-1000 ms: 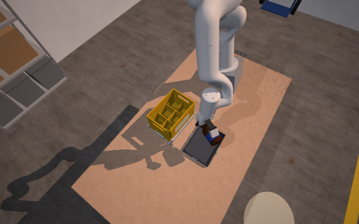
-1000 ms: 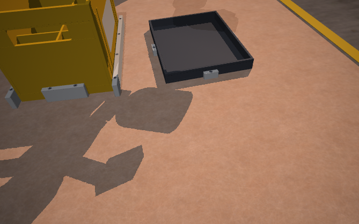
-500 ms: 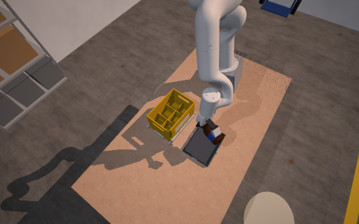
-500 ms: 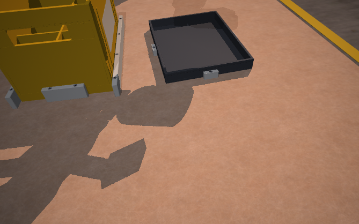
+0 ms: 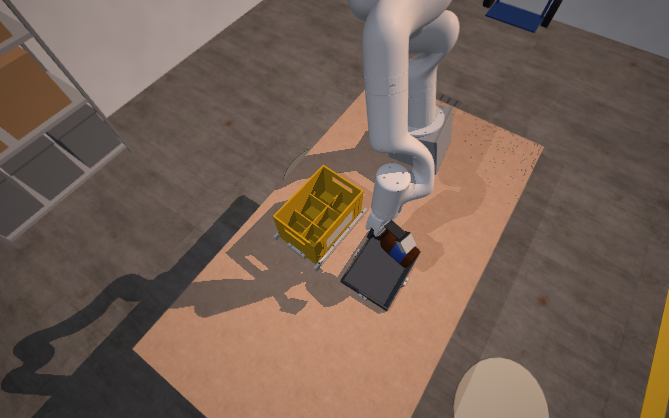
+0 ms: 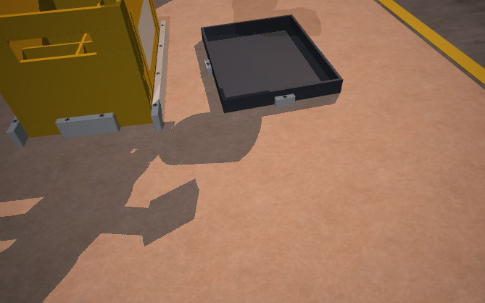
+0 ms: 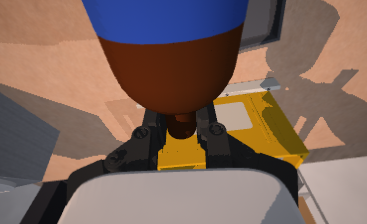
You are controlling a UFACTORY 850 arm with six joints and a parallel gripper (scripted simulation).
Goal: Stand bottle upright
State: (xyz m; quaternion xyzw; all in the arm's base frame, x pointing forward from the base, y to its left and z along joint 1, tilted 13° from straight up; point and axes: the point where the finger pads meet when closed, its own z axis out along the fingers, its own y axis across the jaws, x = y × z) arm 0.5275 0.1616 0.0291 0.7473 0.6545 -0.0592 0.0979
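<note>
Right now the brown bottle is 1 cm ahead of my hand and 6 cm to the left of it. Also, from my hand: dark tray: 3 cm ahead, 5 cm to the left, 19 cm below; yellow crate: 2 cm ahead, 23 cm to the right, 12 cm below.
</note>
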